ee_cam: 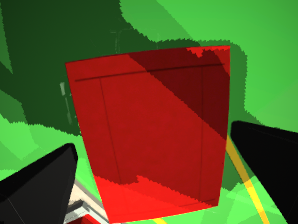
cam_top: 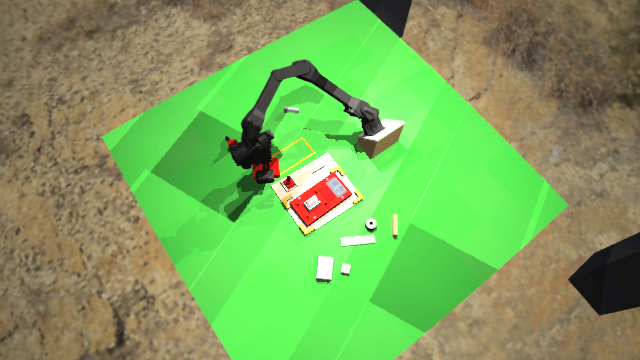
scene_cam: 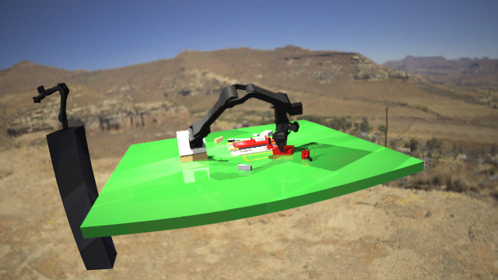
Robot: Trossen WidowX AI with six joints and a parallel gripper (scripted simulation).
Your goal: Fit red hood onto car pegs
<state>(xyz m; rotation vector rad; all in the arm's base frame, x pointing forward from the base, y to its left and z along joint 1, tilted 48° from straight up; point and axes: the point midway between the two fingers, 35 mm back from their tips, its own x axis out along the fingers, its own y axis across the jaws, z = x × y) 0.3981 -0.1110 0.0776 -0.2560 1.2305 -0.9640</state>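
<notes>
The grey engine block lies 60 mm behind my gripper tip, 220 mm to the left of it and 10 mm above it. Also, from my gripper tip: wooden peg (250 mm behind, 440 mm to the left); then red hood (right at my gripper tip).
</notes>
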